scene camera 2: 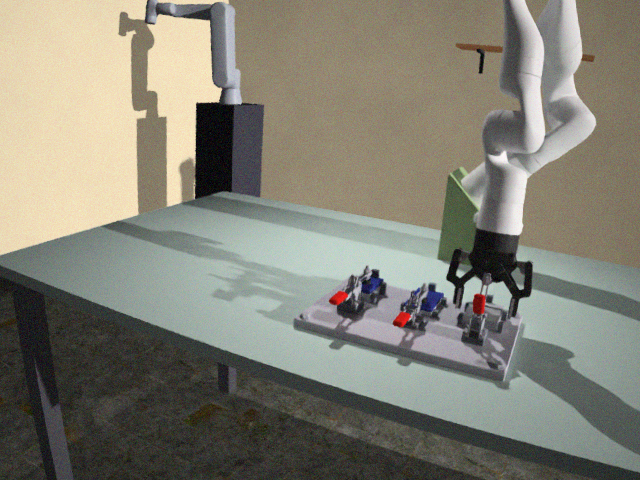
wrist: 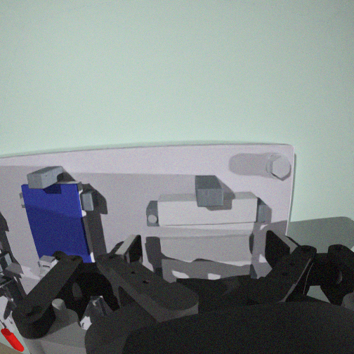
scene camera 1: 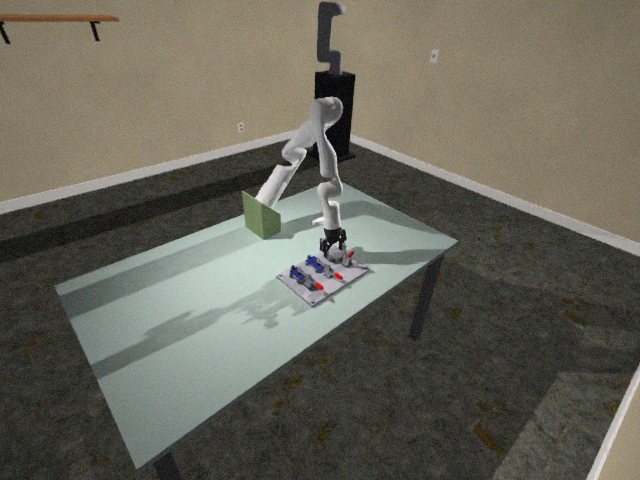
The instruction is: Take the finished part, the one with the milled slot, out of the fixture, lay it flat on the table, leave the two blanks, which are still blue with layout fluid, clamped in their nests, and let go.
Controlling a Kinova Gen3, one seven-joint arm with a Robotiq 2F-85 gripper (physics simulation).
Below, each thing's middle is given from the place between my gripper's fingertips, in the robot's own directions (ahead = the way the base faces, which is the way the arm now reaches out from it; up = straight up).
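My hand is right at the finished part point(wrist: 210, 242). There's also the fixture point(scene camera 2: 438, 341), and that's 20 mm below my hand, 110 mm to the right of it and 60 mm ahead of it.
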